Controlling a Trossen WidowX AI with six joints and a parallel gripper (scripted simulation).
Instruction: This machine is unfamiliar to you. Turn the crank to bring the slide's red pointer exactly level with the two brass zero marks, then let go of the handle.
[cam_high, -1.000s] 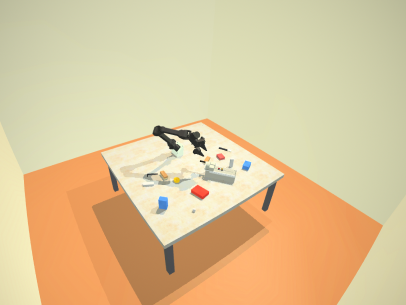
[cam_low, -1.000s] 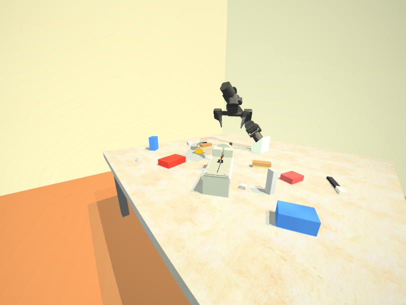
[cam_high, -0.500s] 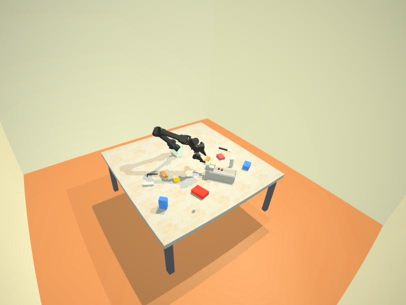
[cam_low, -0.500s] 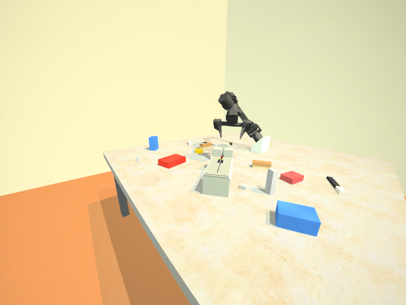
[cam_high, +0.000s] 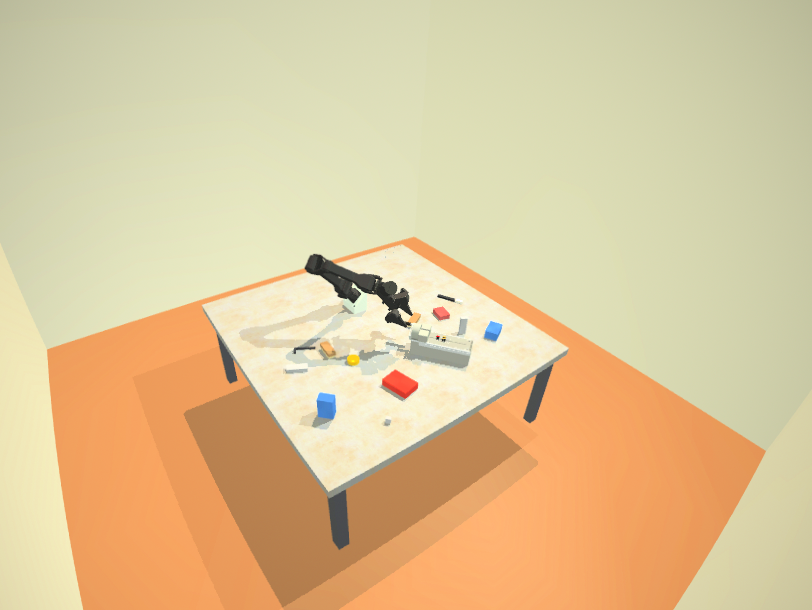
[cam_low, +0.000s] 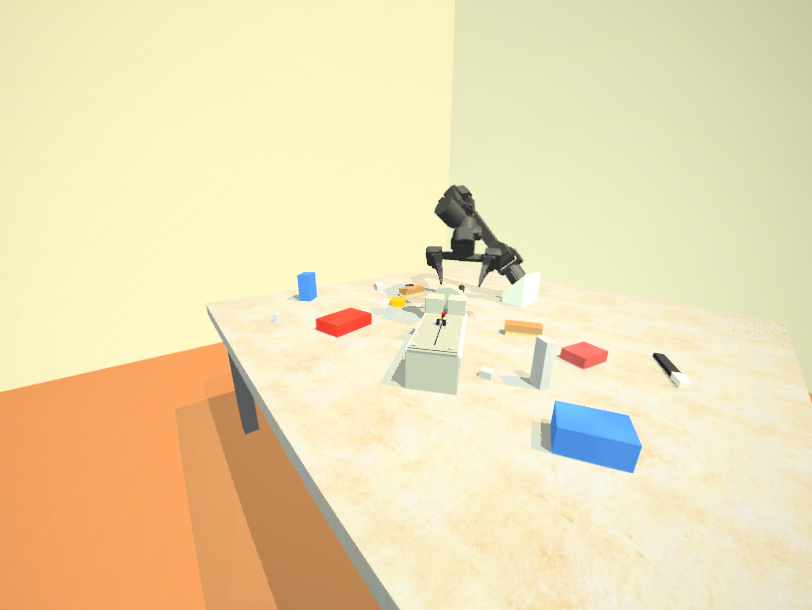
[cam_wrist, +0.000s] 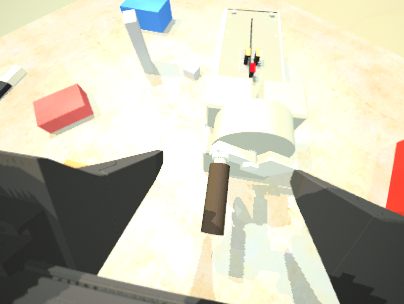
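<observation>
Right now the crank is 1 cm to the right of my gripper tip and 2 cm below it. Also, from my gripper tip: brown crank handle 2 cm behind, 1 cm to the right, 2 cm below; then red pointer 12 cm ahead, 7 cm to the left, 4 cm below; then yellow disc 2 cm behind, 28 cm to the right, 11 cm below.
</observation>
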